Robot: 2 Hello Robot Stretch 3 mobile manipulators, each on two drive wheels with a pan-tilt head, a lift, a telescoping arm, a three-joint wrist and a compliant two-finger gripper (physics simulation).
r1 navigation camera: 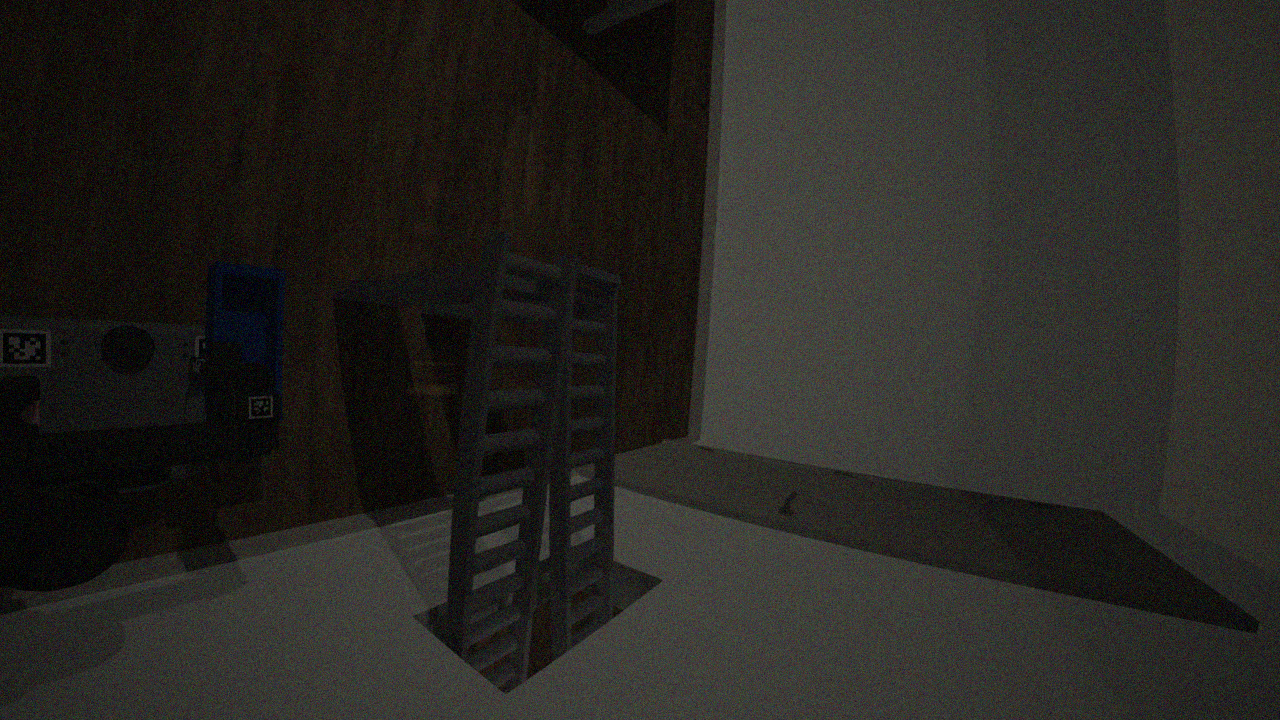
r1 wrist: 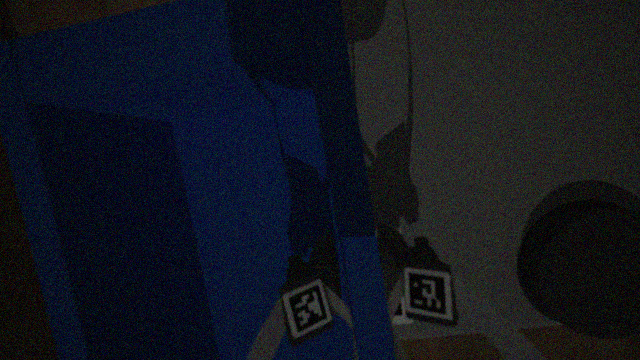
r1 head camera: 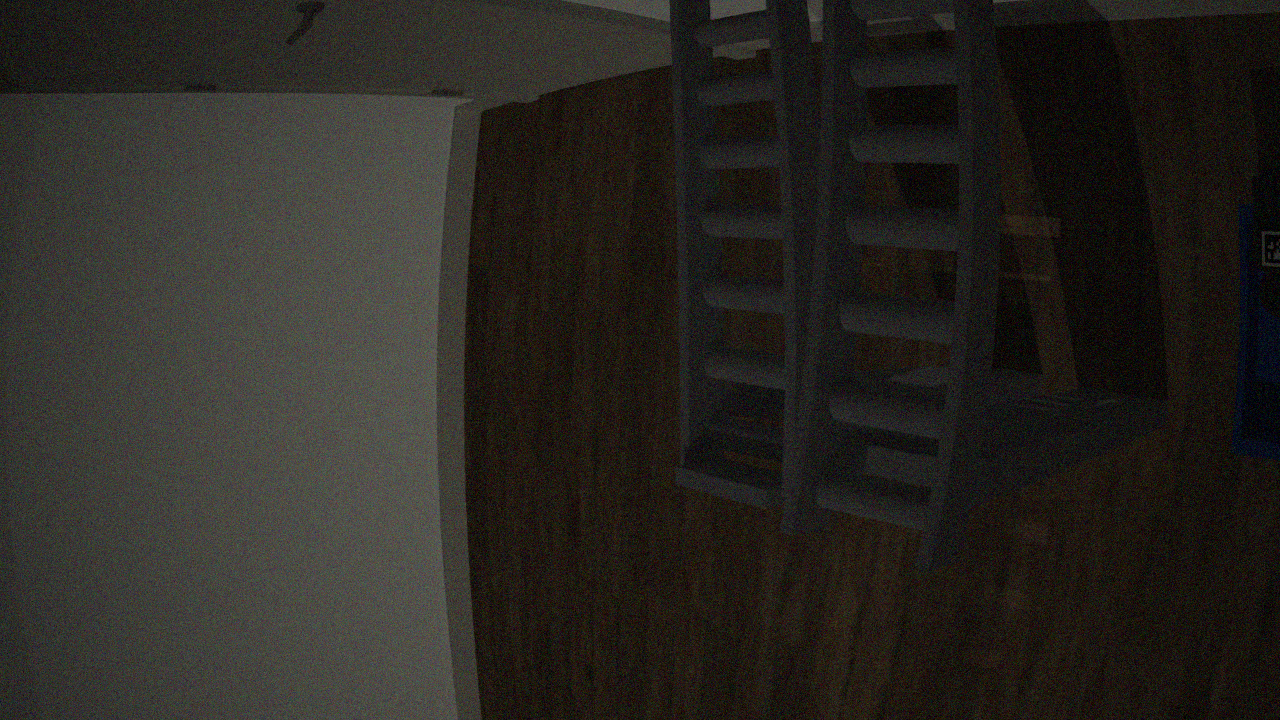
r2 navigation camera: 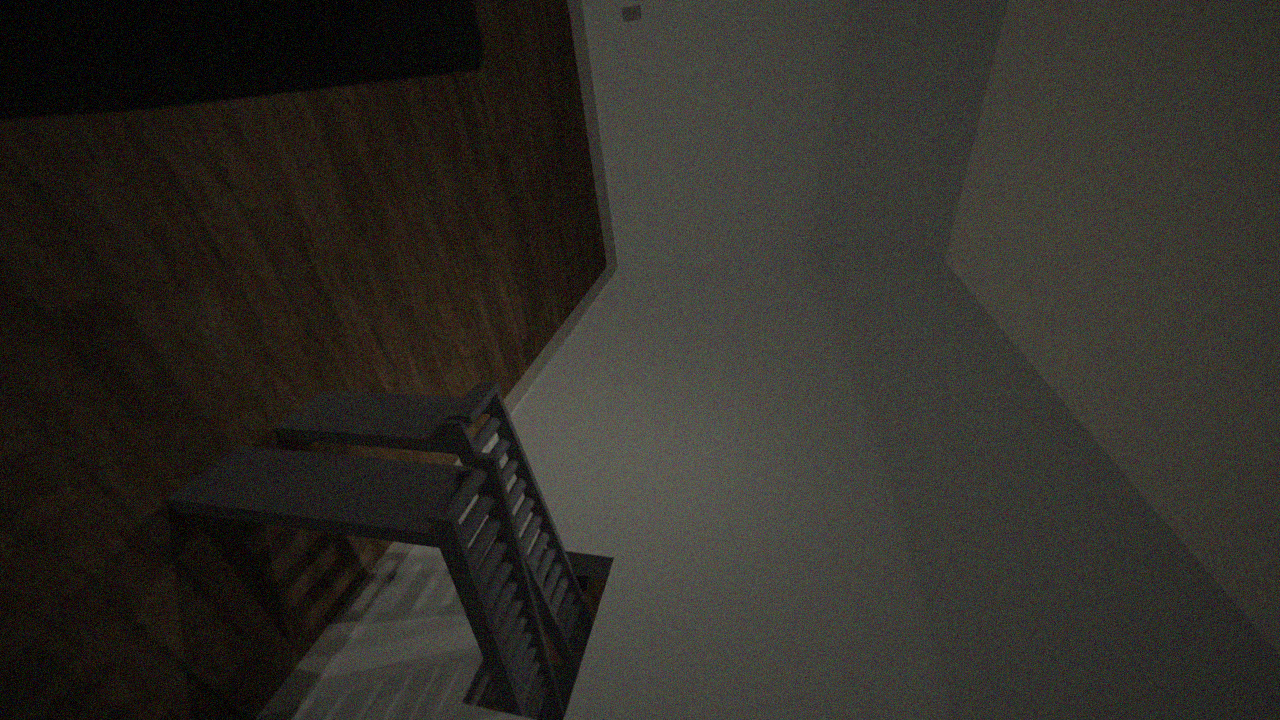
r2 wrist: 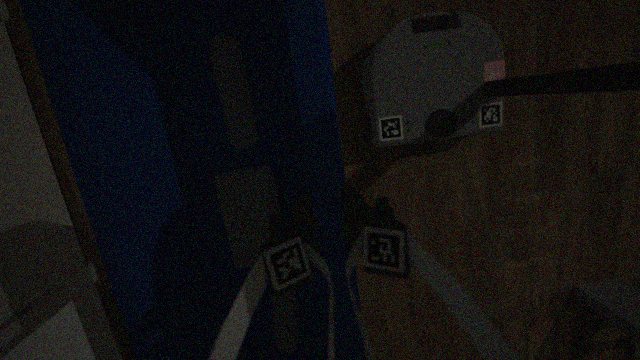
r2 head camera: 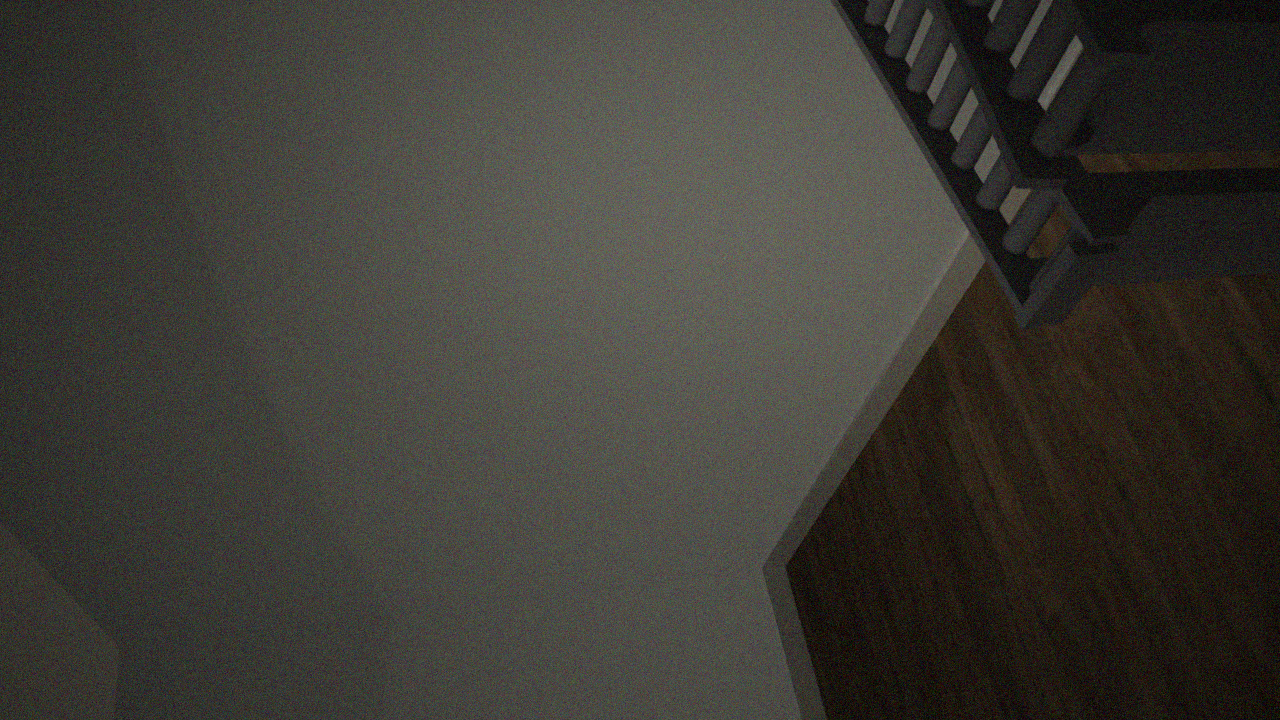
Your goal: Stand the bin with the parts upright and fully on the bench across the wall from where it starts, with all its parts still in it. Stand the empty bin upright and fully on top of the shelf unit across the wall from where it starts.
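The r1 gripper is shut on the wall of the empty blue bin. Most of that bin is cut off in the r1 head view; in the r1 navigation view it shows at the left beside a robot base. The r2 gripper is shut on the wall of the blue bin with the parts. Grey parts lie inside it, among them a long part and a block-like part. Neither gripper's bin shows in the r2 head or navigation view. The bench and shelf unit cannot be identified surely.
Grey ladder-like frames stand by the wall. A dark bulky shape is at upper left in the r2 navigation view. A robot base stands near each bin.
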